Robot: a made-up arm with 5 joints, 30 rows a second.
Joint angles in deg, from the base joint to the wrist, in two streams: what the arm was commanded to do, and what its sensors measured. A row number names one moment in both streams.
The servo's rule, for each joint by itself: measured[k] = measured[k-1] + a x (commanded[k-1-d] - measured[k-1]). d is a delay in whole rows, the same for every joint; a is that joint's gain. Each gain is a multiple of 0.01, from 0.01 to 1. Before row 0 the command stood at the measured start. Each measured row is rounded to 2 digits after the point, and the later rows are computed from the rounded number. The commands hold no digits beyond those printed.
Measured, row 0:
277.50 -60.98 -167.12 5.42 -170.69
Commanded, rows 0 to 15:
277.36 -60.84 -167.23 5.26 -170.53
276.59 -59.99 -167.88 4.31 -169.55
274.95 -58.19 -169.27 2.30 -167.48
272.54 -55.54 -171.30 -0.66 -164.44
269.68 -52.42 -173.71 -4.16 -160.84
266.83 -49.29 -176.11 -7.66 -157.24
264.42 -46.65 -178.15 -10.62 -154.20
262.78 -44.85 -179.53 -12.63 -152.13
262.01 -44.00 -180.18 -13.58 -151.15
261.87 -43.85 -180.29 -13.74 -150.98
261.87 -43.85 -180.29 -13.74 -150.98
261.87 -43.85 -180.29 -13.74 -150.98
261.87 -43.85 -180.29 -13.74 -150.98
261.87 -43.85 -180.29 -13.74 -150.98
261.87 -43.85 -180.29 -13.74 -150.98
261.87 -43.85 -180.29 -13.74 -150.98
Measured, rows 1 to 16:
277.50 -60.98 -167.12 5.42 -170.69
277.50 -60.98 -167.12 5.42 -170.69
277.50 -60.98 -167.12 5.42 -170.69
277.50 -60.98 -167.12 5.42 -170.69
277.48 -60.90 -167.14 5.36 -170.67
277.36 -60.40 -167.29 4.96 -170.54
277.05 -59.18 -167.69 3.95 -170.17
276.46 -57.18 -168.41 2.20 -169.48
275.58 -54.56 -169.47 -0.22 -168.44
274.44 -51.66 -170.80 -3.05 -167.10
273.14 -48.90 -172.27 -5.93 -165.55
271.79 -46.67 -173.72 -8.48 -163.94
270.52 -45.20 -175.01 -10.42 -162.41
269.40 -44.46 -176.07 -11.68 -161.04
268.42 -44.12 -176.91 -12.46 -159.83
267.57 -43.97 -177.59 -12.95 -158.77
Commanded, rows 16 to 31:
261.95 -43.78 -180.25 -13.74 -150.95
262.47 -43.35 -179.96 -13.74 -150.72
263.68 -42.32 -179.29 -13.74 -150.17
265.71 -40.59 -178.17 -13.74 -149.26
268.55 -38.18 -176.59 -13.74 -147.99
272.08 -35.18 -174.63 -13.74 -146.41
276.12 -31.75 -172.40 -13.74 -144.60
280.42 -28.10 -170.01 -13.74 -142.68
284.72 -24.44 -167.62 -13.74 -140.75
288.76 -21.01 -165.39 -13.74 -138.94
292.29 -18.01 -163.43 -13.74 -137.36
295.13 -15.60 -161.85 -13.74 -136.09
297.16 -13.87 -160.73 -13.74 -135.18
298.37 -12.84 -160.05 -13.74 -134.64
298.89 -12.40 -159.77 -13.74 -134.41
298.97 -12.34 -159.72 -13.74 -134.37
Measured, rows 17 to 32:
266.83 -43.90 -178.13 -13.25 -157.84
266.19 -43.87 -178.56 -13.44 -157.02
265.63 -43.86 -178.91 -13.55 -156.30
265.14 -43.85 -179.19 -13.62 -155.66
264.73 -43.81 -179.40 -13.67 -155.09
264.44 -43.56 -179.51 -13.70 -154.57
264.34 -42.88 -179.47 -13.72 -154.04
264.52 -41.62 -179.21 -13.73 -153.47
265.04 -39.73 -178.69 -13.73 -152.81
265.96 -37.23 -177.88 -13.73 -152.04
267.28 -34.22 -176.78 -13.73 -151.15
268.99 -30.85 -175.43 -13.73 -150.13
271.03 -27.32 -173.87 -13.73 -149.00
273.33 -23.85 -172.17 -13.73 -147.79
275.79 -20.64 -170.42 -13.73 -146.54
278.30 -17.87 -168.71 -13.73 -145.29

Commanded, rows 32 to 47:
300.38 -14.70 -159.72 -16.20 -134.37
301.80 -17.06 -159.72 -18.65 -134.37
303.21 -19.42 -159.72 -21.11 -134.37
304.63 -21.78 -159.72 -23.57 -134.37
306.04 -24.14 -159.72 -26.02 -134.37
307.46 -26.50 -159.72 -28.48 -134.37
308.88 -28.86 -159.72 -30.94 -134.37
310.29 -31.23 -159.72 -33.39 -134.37
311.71 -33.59 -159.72 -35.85 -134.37
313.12 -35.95 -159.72 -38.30 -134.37
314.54 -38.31 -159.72 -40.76 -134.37
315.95 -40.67 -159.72 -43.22 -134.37
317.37 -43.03 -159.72 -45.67 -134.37
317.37 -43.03 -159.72 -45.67 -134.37
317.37 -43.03 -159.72 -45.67 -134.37
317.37 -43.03 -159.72 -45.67 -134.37
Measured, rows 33 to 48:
280.75 -15.67 -167.11 -13.73 -144.08
283.04 -14.11 -165.70 -13.73 -142.95
285.10 -13.17 -164.51 -13.73 -141.93
286.90 -12.71 -163.55 -13.73 -141.02
288.65 -13.80 -162.78 -14.67 -140.22
290.36 -15.59 -162.17 -16.18 -139.52
292.03 -17.70 -161.68 -18.05 -138.90
293.67 -19.94 -161.29 -20.15 -138.36
295.28 -22.25 -160.98 -22.38 -137.88
296.86 -24.59 -160.73 -24.70 -137.46
298.42 -26.94 -160.53 -27.07 -137.09
299.96 -29.30 -160.37 -29.47 -136.76
301.49 -31.66 -160.24 -31.89 -136.47
303.00 -34.02 -160.14 -34.33 -136.22
304.50 -36.38 -160.06 -36.77 -136.00
305.99 -38.74 -159.99 -39.22 -135.80

